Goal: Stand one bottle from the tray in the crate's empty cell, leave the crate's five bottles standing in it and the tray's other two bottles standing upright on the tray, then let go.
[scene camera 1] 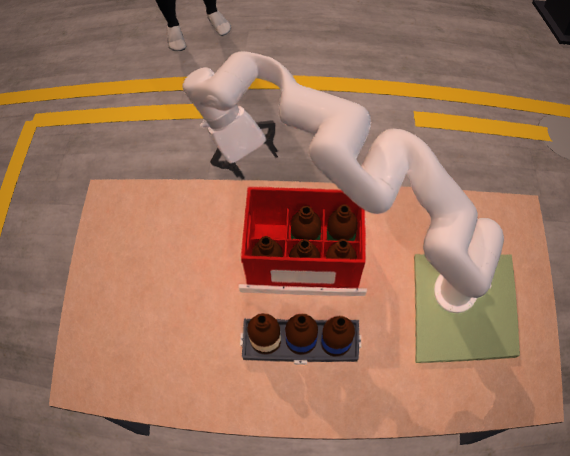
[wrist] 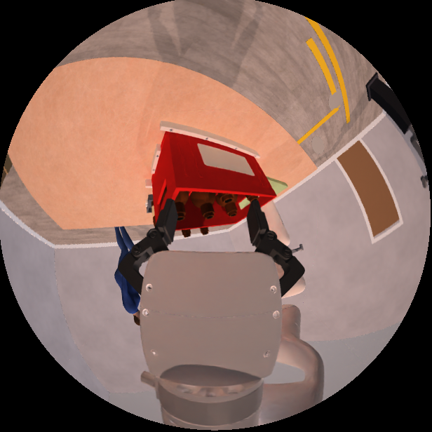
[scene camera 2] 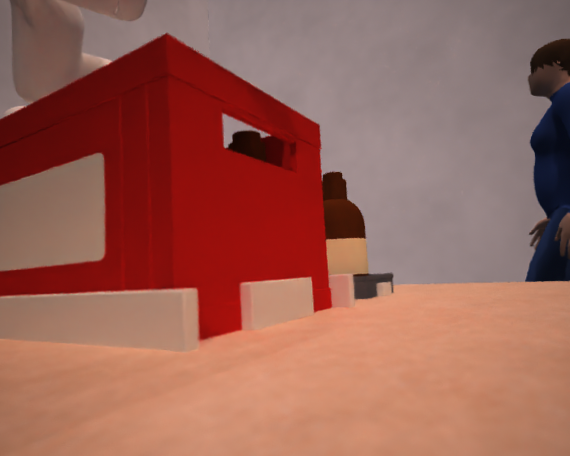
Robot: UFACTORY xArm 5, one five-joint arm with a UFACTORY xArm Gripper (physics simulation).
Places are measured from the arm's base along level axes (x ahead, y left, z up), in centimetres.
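Pixels of known places: gripper, fingertip midpoint: (scene camera 1: 258, 165); arm's base, origin of the base link: (scene camera 1: 456, 290).
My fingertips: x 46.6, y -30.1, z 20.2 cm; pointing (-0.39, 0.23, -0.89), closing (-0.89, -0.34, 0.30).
Ahead of a thing's pixels: the offset from my fingertips to its top centre. "spot": to the spot under its first point. Level surfaces: height alone.
The red crate {dx -8.9, dy +13.9, dz -4.8 cm} (scene camera 1: 306, 273) (scene camera 2: 250, 225) (wrist: 182, 170) stands on the table. In scene camera 1 five brown bottles stand in its cells, and its back left cell {spot: dx -0.7, dy +5.8, dz -21.5 cm} (scene camera 1: 268, 231) is empty. The dark grey tray (scene camera 1: 300, 356) (scene camera 2: 365, 286) stands in front of the crate. On it stand three upright brown bottles: a cream-labelled one {dx +3.2, dy +35.2, dz -6.2 cm} (scene camera 1: 264, 334) (scene camera 2: 346, 225) at left, a blue-labelled one {dx -5.3, dy +36.3, dz -6.2 cm} (scene camera 1: 301, 334) in the middle and another blue-labelled one {dx -13.5, dy +38.0, dz -6.2 cm} (scene camera 1: 338, 336) at right. My gripper (scene camera 1: 260, 166) (wrist: 212, 207) is wide open and empty, raised behind the crate's back left side in scene camera 1.
A white strip (scene camera 1: 302, 290) (scene camera 2: 100, 317) lies along the crate's front. Small pale blocks stand beside the crate and tray. The arm's base stands on a green mat (scene camera 1: 435, 335) at the right of the table {dz -22.3 cm} (scene camera 1: 150, 300). The arm's links reach over the crate's back right corner in scene camera 1.
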